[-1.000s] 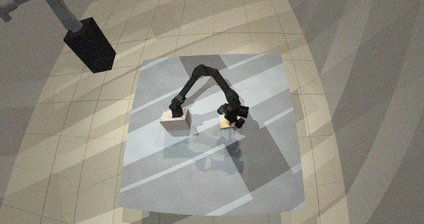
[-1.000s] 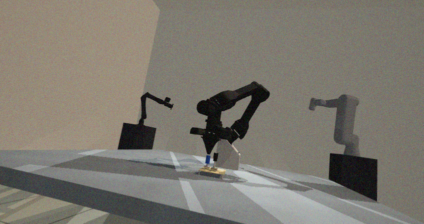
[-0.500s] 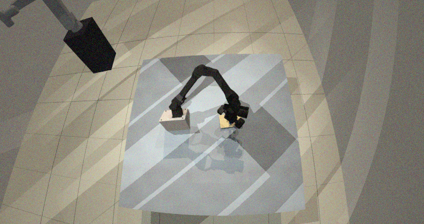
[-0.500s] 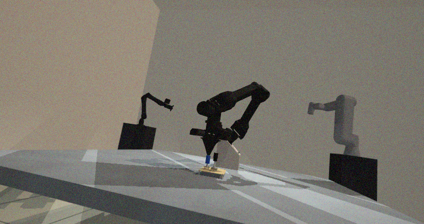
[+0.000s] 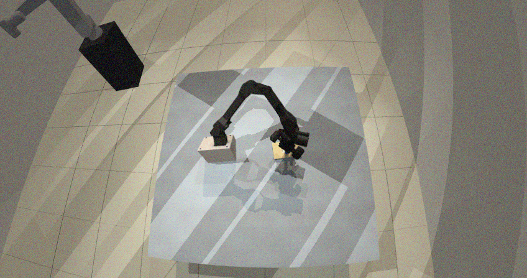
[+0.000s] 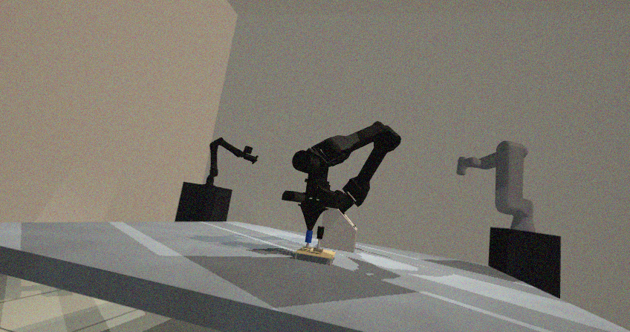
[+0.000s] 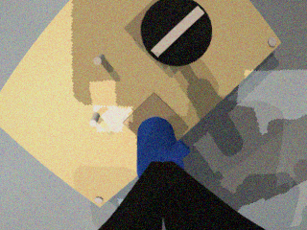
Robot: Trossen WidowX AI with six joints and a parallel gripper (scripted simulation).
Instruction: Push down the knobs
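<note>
Right now my gripper tip is 1 cm above the blue knob.
</note>
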